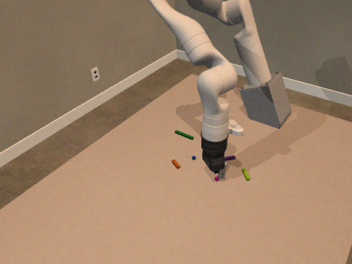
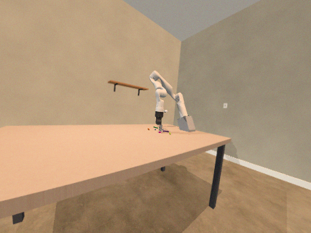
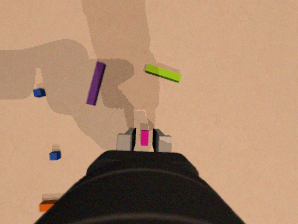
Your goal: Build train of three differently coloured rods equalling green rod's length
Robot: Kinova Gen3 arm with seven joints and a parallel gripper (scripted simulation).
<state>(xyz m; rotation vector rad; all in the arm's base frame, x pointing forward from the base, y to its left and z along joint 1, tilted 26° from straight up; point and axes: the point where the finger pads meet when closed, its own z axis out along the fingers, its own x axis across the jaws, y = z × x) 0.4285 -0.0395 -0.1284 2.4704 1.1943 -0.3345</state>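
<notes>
The magenta rod is 30 mm below my hand. Also, from my hand: orange rod: 160 mm to the right, 30 mm below, 10 mm ahead; lime rod: 70 mm to the left, 60 mm behind, 30 mm below; purple rod: 100 mm behind, 30 mm below, 10 mm to the right.
</notes>
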